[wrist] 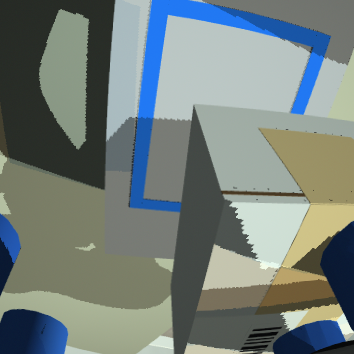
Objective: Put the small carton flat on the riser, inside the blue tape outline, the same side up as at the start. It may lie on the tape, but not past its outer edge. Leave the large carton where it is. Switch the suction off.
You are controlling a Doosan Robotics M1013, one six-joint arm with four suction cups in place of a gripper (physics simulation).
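Frame: origin at the arm's base, x left, y back, z up, level; millimetres.
Seen in the pictures: hand, its tool point: [165,291].
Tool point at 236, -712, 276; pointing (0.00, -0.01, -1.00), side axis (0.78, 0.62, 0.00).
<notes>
Offsets run from my tool point to a thing's middle, as dx, dy, dz. "*": to the spot under its first point. Level surfaces: height alone.
The small carton @(+58, +21, -25) [250,165], pale grey with tan tape and a barcode, fills the lower right of the wrist view. My suction gripper [175,300] holds it; parts of its blue cups show at the lower left and lower right. The carton appears to hang above the riser @(+42, +31, -219) [225,70], a light grey surface, and hides its lower right part. The gap below it cannot be read. The blue tape outline @(* -28, +21, -159) [149,90] shows its left side, top side, upper right part and lower left corner; the carton covers the rest. The large carton cannot be made out for certain.
A tall dark block [100,60] with a pale green lit patch stands at the upper left, close along the riser's left edge. A greenish surface @(dz -279) [60,225] with shadows lies below it and left of the riser.
</notes>
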